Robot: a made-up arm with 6 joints.
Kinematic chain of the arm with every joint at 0, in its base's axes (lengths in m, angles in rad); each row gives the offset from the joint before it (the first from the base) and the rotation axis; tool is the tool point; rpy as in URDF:
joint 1: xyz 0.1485 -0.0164 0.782 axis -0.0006 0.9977 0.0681
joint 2: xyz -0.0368 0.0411 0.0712 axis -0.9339 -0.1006 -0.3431
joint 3: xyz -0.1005 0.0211 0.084 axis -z
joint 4: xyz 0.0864 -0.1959 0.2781 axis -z
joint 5: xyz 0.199 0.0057 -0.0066 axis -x
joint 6: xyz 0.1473 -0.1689 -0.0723 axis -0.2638 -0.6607 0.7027
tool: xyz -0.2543 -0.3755 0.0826 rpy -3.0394 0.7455 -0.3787
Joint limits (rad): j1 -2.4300..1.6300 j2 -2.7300..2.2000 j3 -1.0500..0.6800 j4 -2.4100..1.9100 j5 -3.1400..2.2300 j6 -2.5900..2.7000
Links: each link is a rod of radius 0.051 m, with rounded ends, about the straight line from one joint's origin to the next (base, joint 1, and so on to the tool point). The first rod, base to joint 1, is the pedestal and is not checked.
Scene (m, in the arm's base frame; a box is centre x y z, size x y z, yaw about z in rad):
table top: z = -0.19
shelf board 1: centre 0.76 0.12 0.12 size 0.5 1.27 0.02 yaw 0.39
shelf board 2: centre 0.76 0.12 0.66 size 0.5 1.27 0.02 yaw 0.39
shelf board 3: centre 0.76 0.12 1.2 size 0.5 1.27 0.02 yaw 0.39
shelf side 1: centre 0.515 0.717 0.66 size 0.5 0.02 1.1 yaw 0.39
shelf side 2: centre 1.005 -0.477 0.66 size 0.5 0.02 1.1 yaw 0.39
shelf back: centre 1 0.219 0.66 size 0.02 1.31 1.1 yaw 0.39
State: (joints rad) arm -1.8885 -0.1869 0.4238 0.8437 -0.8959 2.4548
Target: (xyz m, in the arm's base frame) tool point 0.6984 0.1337 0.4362
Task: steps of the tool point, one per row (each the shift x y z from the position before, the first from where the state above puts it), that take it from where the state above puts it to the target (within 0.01 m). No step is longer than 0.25 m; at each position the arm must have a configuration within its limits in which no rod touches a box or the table.
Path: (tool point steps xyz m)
1: 0.0408 0.1028 -0.1057
2: 0.0425 0.1169 -0.0610
3: 0.0396 0.1103 -0.0129
4: 0.0286 0.0872 0.0280
5: 0.0085 0.0570 0.0546
6: -0.0181 0.0311 0.0643
7: 0.1890 0.1337 -0.0050
8: 0.1652 0.1430 0.0644
9: 0.1189 0.1464 0.1118

